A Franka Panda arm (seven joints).
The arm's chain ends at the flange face. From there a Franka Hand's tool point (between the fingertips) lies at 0.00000 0.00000 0.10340 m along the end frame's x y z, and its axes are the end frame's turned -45 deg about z.
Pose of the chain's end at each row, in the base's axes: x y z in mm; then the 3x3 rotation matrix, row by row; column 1 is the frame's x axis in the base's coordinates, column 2 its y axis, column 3 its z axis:
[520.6 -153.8 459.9], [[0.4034 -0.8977 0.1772], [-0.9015 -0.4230 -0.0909], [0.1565 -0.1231 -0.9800]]
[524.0 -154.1 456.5], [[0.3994 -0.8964 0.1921], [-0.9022 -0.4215 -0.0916], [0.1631 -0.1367 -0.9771]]
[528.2 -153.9 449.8], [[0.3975 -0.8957 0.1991], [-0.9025 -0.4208 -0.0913], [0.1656 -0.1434 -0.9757]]
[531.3 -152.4 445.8], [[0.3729 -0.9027 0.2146], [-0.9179 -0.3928 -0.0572], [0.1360 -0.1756 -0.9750]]
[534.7 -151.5 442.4], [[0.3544 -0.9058 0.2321], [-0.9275 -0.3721 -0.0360], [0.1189 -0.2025 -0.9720]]
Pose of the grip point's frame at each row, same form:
[538.9 -163.2 358.6], [[0.9200 -0.3495 0.1772], [-0.3384 -0.9366 -0.0909], [0.1977 0.0236 -0.9800]]
[543.9 -163.6 355.5], [[0.9163 -0.3514 0.1921], [-0.3399 -0.9360 -0.0916], [0.2120 0.0187 -0.9771]]
[548.8 -163.3 348.9], [[0.9144 -0.3523 0.1991], [-0.3406 -0.9357 -0.0913], [0.2185 0.0157 -0.9757]]
[553.5 -158.3 345.0], [[0.9020 -0.3746 0.2146], [-0.3713 -0.9268 -0.0572], [0.2203 -0.0280 -0.9750]]
[558.7 -155.2 341.9], [[0.8911 -0.3899 0.2321], [-0.3927 -0.9190 -0.0360], [0.2273 -0.0591 -0.9720]]

